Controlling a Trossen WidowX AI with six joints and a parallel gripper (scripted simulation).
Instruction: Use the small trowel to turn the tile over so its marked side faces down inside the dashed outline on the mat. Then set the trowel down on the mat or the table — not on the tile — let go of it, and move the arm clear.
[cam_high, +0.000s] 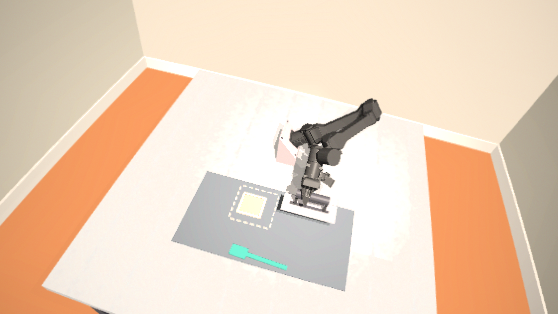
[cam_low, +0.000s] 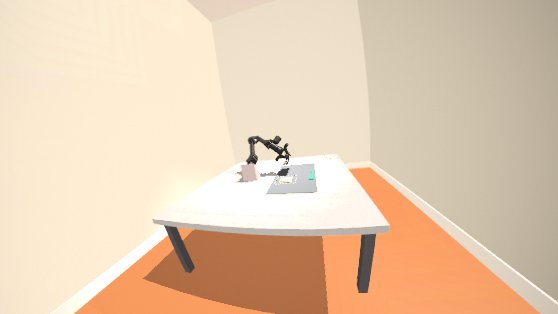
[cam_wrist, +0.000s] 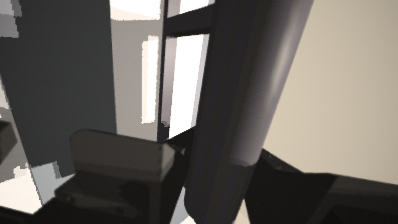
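My gripper tip is 190 mm to the left of the white tile, 130 mm above it and 40 mm past it. Round my gripper tip: teal trowel (170 mm ahead, 150 mm to the right, 130 mm below); then grey mat (150 mm below, 110 mm to the right, 30 mm ahead).
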